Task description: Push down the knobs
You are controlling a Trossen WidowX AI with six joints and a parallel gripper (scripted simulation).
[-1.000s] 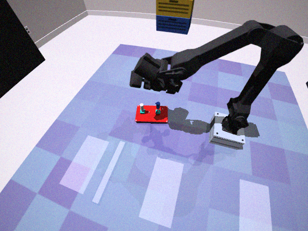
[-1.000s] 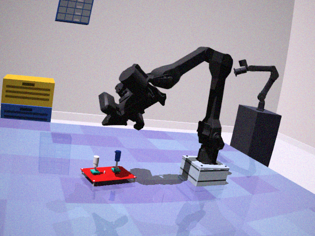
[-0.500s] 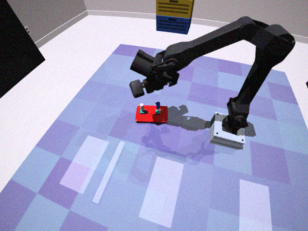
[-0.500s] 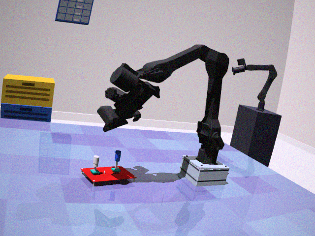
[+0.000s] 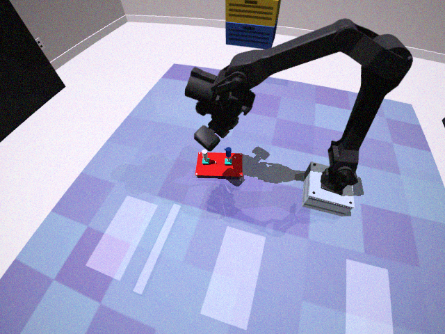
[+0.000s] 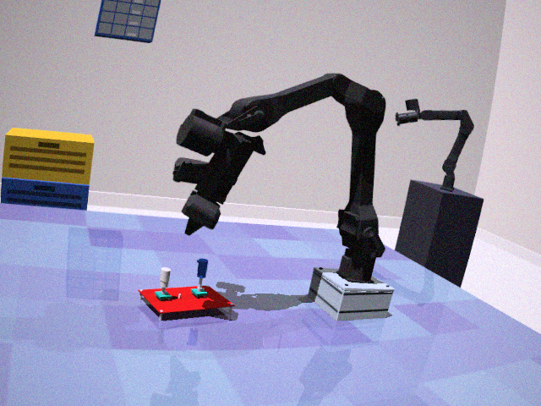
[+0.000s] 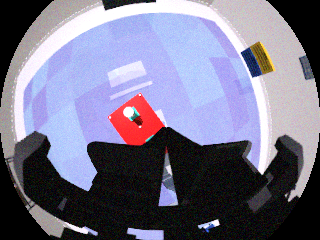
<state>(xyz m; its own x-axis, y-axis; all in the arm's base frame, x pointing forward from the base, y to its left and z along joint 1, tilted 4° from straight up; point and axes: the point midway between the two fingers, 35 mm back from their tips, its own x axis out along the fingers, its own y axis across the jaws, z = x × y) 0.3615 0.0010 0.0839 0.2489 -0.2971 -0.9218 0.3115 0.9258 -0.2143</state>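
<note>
Now: the potentiometer with blue knob 3 cm behind my gripper tip, 2 cm to the left of it and 8 cm below it. Round my gripper tip: potentiometer with white knob: 4 cm ahead, 4 cm to the left, 9 cm below.
</note>
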